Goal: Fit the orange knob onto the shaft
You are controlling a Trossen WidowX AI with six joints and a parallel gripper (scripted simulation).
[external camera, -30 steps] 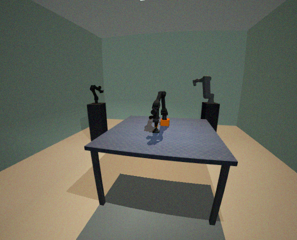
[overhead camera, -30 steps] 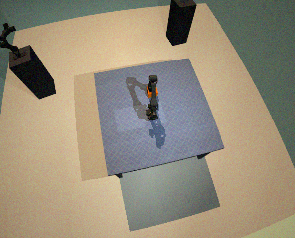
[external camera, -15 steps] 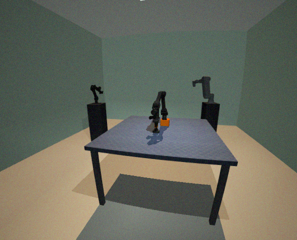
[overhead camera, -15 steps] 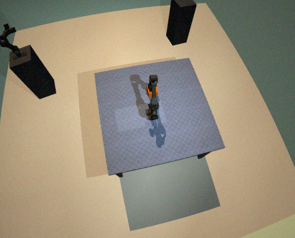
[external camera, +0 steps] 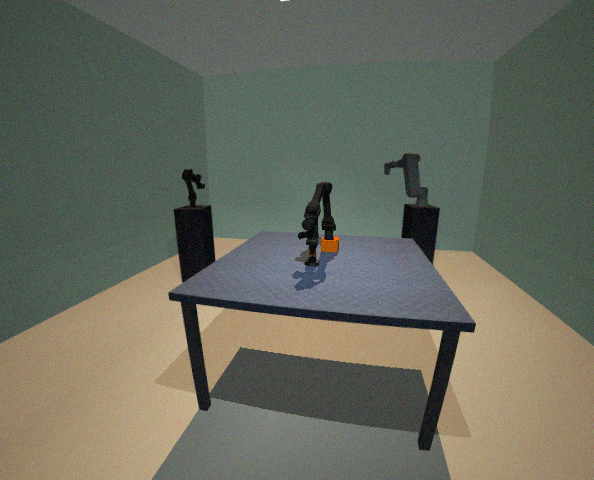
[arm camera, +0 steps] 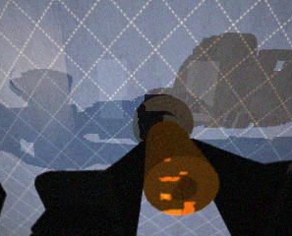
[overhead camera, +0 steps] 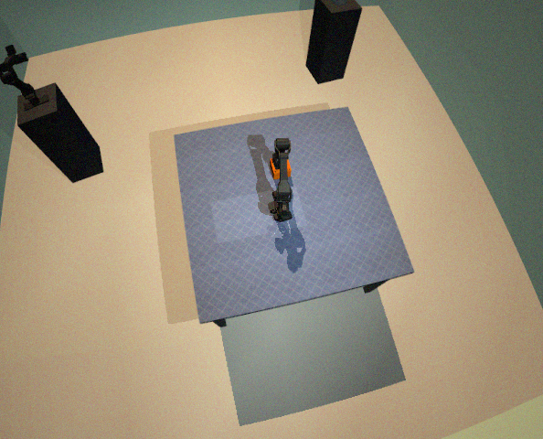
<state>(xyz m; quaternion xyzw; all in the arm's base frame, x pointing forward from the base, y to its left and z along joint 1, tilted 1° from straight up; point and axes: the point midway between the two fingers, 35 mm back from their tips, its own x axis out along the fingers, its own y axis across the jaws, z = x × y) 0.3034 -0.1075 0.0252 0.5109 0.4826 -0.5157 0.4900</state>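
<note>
The orange knob is 2 cm above my gripper tip. The rest, counted from my gripper tip: dark shaft (4 cm below).
</note>
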